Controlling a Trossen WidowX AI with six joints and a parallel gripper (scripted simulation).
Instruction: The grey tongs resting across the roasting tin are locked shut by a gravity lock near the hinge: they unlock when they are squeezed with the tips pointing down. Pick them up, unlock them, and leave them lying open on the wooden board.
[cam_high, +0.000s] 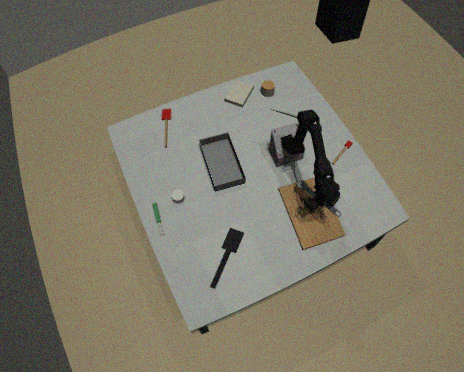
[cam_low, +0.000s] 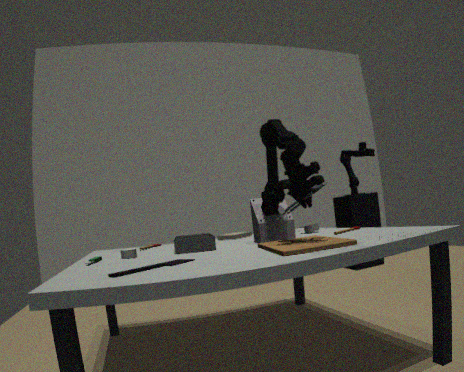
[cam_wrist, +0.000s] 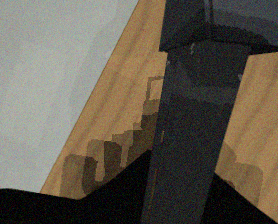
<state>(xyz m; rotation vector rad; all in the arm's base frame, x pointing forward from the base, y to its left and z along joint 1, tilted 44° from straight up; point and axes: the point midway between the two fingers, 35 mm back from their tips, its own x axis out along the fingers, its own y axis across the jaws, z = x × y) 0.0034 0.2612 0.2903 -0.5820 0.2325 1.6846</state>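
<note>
The wooden board is 2 cm ahead of my gripper tip, 4 cm to the right of it and 12 cm below it. The rest, counted from my gripper tip: red brush (35 cm behind, 31 cm to the right, 12 cm below); roasting tin (34 cm ahead, 48 cm to the right, 10 cm below); black spatula (51 cm ahead, 1 cm to the left, 13 cm below).
</note>
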